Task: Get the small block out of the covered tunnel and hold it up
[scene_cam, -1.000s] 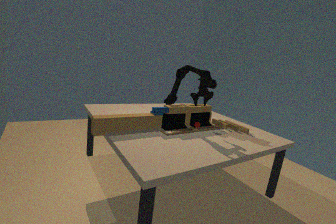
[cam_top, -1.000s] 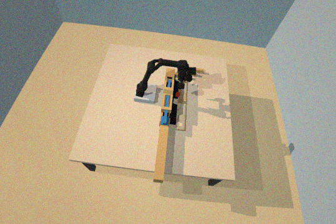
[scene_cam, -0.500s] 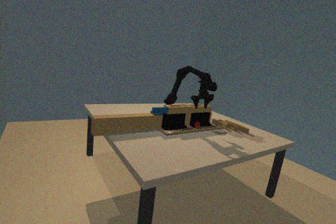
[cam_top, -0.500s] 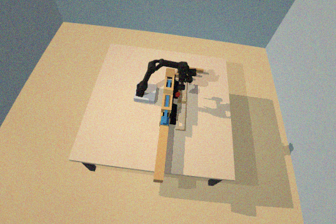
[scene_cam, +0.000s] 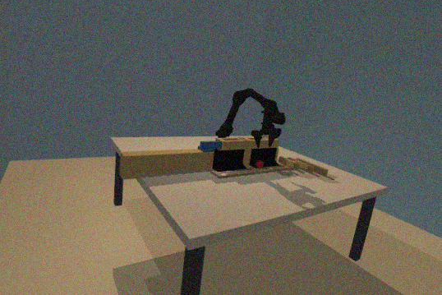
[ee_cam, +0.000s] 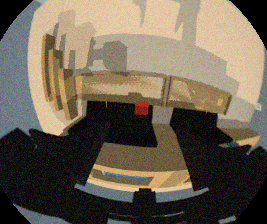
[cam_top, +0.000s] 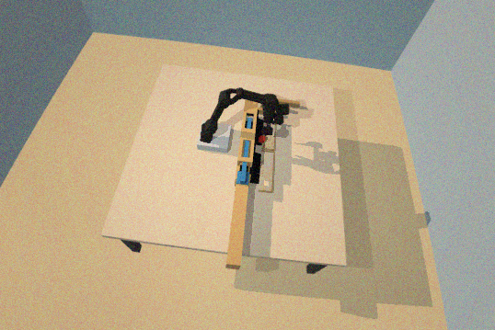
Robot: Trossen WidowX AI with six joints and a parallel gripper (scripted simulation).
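Right now the small red block is 1 cm behind my gripper tip and 11 cm below it. Round my gripper tip: wooden tunnel 3 cm behind, 28 cm to the right, 6 cm below.
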